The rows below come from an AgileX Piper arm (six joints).
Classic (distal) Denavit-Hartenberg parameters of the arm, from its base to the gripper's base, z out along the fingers. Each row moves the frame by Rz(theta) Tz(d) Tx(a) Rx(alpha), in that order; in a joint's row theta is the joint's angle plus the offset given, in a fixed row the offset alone. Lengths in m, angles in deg.
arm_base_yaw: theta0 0, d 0.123, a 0, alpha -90
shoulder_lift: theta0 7.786, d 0, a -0.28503, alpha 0
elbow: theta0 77.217, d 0, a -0.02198, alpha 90
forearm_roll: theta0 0, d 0.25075, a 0, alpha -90
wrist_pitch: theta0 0, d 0, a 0, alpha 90
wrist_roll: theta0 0, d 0.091, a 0, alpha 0
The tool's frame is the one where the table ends.
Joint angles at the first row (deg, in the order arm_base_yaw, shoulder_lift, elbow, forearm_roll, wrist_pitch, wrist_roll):
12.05 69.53 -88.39 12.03 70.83 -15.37
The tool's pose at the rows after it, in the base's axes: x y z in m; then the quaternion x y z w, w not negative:
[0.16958 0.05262 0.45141 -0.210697 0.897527 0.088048 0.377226]
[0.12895 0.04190 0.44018 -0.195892 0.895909 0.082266 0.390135]
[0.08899 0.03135 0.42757 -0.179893 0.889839 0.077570 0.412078]
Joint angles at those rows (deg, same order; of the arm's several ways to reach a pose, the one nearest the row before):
12.05 60.88 -81.07 10.76 70.83 -13.76
12.05 51.91 -73.85 9.41 70.83 -11.92
12.06 42.71 -67.50 8.07 70.82 -9.98

